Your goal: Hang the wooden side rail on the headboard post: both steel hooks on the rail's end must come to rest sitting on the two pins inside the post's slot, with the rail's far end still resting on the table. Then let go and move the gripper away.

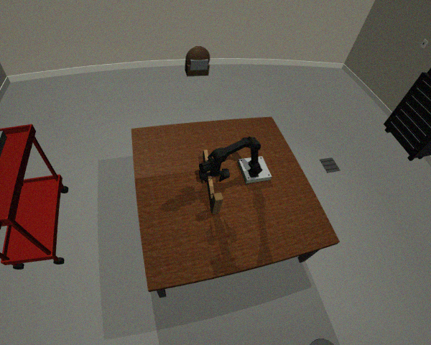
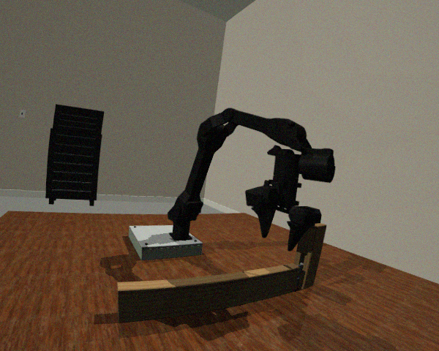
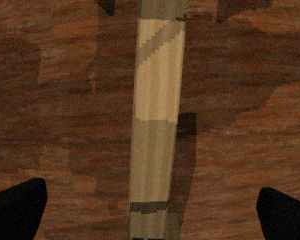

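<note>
My gripper tip is now 10 mm past the headboard post, 140 mm to the right of it and 60 mm above it.
</note>
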